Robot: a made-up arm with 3 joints. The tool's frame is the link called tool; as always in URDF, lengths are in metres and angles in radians. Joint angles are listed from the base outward. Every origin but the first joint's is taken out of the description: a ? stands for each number. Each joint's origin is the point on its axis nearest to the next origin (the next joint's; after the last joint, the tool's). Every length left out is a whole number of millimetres.
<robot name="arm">
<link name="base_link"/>
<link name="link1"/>
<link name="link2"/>
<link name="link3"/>
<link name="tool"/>
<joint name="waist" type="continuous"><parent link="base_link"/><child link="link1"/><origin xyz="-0.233 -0.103 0.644" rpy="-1.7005 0.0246 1.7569"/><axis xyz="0 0 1"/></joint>
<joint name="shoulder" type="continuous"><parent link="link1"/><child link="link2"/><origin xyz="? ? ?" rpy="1.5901 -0.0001 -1.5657"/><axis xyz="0 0 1"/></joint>
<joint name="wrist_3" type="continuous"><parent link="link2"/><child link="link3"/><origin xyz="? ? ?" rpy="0.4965 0.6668 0.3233"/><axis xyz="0 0 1"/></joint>
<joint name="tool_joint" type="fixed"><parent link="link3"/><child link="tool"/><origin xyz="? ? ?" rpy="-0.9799 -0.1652 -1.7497"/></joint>
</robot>
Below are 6 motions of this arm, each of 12 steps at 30 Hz.
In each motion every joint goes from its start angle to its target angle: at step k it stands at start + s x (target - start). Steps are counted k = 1, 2, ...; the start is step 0. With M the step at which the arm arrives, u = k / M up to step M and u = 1 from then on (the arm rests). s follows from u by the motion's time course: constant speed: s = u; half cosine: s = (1 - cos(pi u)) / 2; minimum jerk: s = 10 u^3 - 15 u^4 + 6 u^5.
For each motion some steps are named. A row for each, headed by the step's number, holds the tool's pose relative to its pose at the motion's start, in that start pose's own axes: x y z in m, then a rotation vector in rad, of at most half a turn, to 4 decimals.
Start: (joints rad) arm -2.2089 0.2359 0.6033
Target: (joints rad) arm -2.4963 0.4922 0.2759
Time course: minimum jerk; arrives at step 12
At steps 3, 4, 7, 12:
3: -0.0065 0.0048 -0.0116 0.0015 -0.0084 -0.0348
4: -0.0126 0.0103 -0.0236 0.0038 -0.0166 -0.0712
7: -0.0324 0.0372 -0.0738 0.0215 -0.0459 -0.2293
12: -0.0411 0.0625 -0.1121 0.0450 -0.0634 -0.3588

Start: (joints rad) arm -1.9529 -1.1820 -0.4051
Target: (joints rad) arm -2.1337 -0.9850 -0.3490
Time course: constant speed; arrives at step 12
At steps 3, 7, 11, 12:
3: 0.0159 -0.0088 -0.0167 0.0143 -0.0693 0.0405
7: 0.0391 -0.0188 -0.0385 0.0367 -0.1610 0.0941
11: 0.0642 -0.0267 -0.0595 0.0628 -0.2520 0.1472
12: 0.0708 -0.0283 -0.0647 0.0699 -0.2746 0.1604

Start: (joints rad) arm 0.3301 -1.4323 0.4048
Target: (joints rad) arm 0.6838 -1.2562 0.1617
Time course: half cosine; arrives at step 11
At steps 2, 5, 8, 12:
2: -0.0035 0.0125 0.0012 -0.0193 0.0081 -0.0361
5: -0.0146 0.0682 0.0045 -0.1024 0.0443 -0.1963
8: -0.0182 0.1318 0.0046 -0.1935 0.0857 -0.3815
12: -0.0169 0.1589 0.0034 -0.2317 0.1034 -0.4624

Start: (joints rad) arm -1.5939 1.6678 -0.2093
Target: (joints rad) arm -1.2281 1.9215 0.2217
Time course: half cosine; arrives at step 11
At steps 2, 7, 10, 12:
2: 0.0076 -0.0060 -0.0077 0.0040 -0.0530 0.0433
7: 0.0858 -0.0440 -0.0663 0.0639 -0.4672 0.3910
10: 0.1282 -0.0526 -0.0890 0.1058 -0.6440 0.5420
12: 0.1315 -0.0530 -0.0906 0.1093 -0.6571 0.5532

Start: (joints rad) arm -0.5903 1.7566 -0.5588
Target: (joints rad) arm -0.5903 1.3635 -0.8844
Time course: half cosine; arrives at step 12
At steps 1, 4, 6, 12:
1: -0.0003 -0.0002 0.0019 -0.0026 0.0109 -0.0016
4: -0.0035 -0.0032 0.0276 -0.0408 0.1585 -0.0231
6: -0.0036 -0.0057 0.0549 -0.0872 0.3155 -0.0465
12: 0.0057 -0.0081 0.1068 -0.1968 0.6238 -0.0940

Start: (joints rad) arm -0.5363 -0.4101 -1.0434
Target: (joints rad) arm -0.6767 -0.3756 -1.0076
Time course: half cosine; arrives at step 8
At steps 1, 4, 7, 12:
1: 0.0016 -0.0001 -0.0008 0.0027 -0.0019 0.0056
4: 0.0209 -0.0002 -0.0105 0.0360 -0.0252 0.0736
7: 0.0402 0.0013 -0.0203 0.0707 -0.0480 0.1409
12: 0.0418 0.0015 -0.0211 0.0737 -0.0499 0.1465

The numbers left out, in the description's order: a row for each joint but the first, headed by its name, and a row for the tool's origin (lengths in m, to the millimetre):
shoulder: -0.262 -0.067 0
wrist_3: -0.015 0.195 0
tool: 0.031 0.069 0

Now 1 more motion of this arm.
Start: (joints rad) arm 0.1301 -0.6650 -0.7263
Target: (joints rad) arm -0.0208 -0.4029 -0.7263
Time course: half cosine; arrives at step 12
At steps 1, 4, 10, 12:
1: 0.0011 0.0001 -0.0013 0.0025 -0.0043 0.0015
4: 0.0168 0.0015 -0.0183 0.0383 -0.0624 0.0213
10: 0.0658 0.0131 -0.0642 0.1533 -0.2273 0.0755
12: 0.0708 0.0149 -0.0684 0.1654 -0.2430 0.0805

